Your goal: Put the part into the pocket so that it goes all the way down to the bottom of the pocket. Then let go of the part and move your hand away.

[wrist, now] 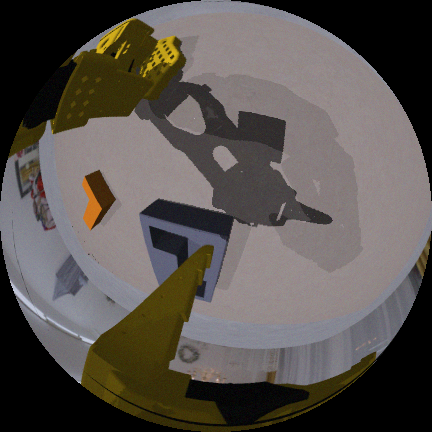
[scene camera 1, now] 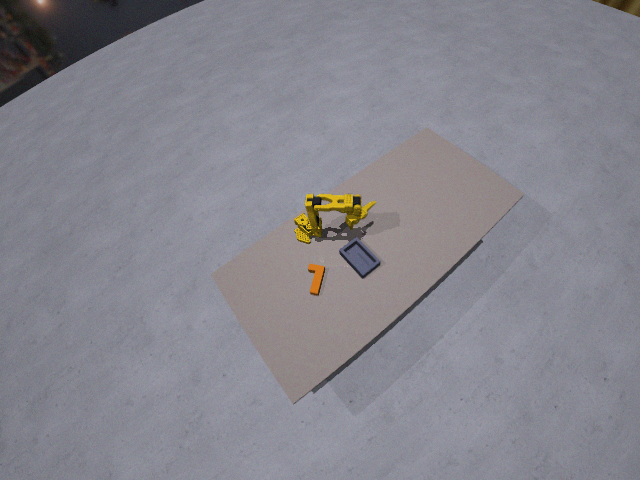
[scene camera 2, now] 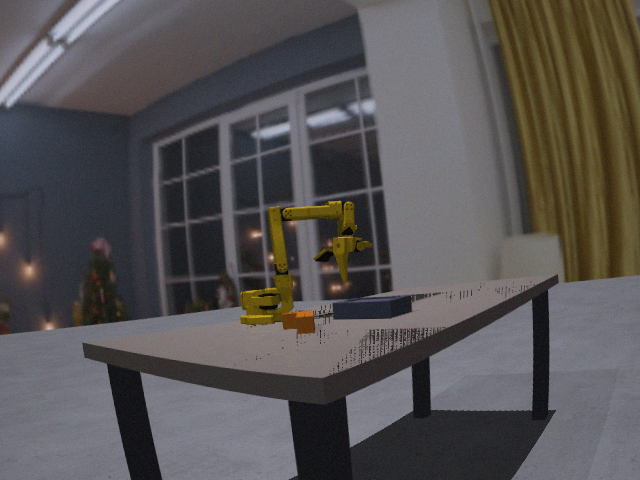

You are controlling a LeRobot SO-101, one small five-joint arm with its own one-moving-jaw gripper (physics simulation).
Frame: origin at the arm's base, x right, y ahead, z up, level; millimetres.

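Seen in the pictures: end effector, tool point: (wrist: 212, 254) (scene camera 1: 352, 228) (scene camera 2: 345, 280); arm's base, origin of the base link: (wrist: 138, 85) (scene camera 1: 311, 235) (scene camera 2: 273, 321).
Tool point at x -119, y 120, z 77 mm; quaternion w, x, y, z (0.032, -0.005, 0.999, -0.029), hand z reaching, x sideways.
Note:
Offsets run from my tool point to a thing's top centre. Level surfaces: height alone.
The orange L-shaped part @[dx +230, dy +48, dz -47 mm] (scene camera 1: 317, 281) (scene camera 2: 306, 323) (wrist: 93, 212) lies on the table, apart from the blue-grey block @[dx +39, dy +90, dz -41 mm] (scene camera 1: 352, 265) (scene camera 2: 368, 309) (wrist: 220, 252) that has the pocket. Part of the pocket shows in the wrist view; my jaw covers the rest. The part of the recess that I can see holds no orange piece. My gripper (scene camera 1: 363, 215) (scene camera 2: 358, 262) is fully open and empty, above the table and on the arm-base side of the block. In the wrist view one notched jaw (wrist: 172, 295) shows, and the moving jaw is out of the picture.
The arm's yellow base (scene camera 1: 302, 228) (scene camera 2: 266, 305) stands at the table's long edge, near the part and the block. The table top @[dz -77 mm] (scene camera 1: 429, 180) (scene camera 2: 206, 351) is beige, and the arm casts a dark shadow (wrist: 250, 190) on it. A grey floor (scene camera 1: 155, 310) surrounds the table.

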